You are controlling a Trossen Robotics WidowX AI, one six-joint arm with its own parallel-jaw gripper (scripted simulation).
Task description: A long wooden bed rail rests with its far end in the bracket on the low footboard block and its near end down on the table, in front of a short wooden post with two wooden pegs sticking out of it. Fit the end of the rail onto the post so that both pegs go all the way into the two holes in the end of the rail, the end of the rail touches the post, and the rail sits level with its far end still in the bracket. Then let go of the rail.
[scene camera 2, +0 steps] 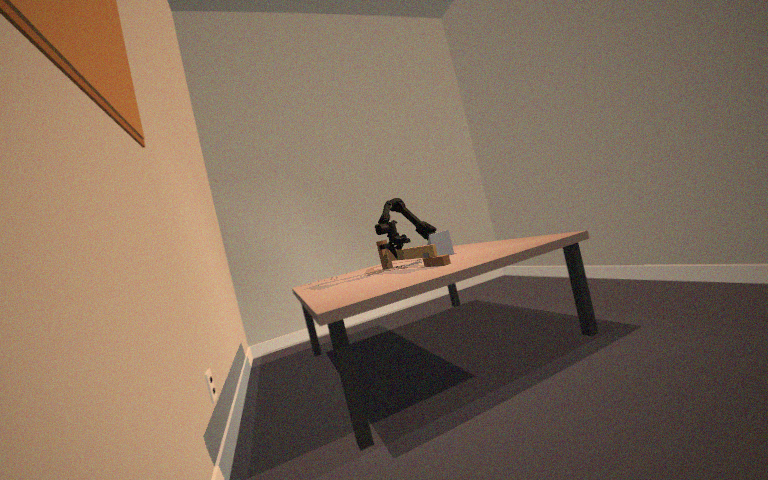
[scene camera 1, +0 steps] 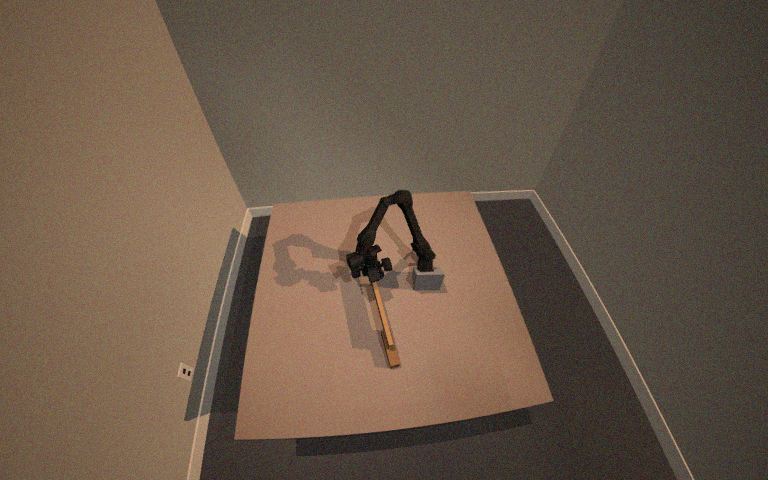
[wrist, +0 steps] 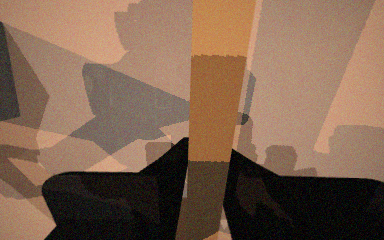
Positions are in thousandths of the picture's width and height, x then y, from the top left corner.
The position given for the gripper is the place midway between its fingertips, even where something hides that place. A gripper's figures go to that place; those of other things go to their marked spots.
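Scene:
The gripper (wrist: 520,594) is 0.11 m from the lens; a wooden rail (wrist: 574,181), 0.05 m from the lens.

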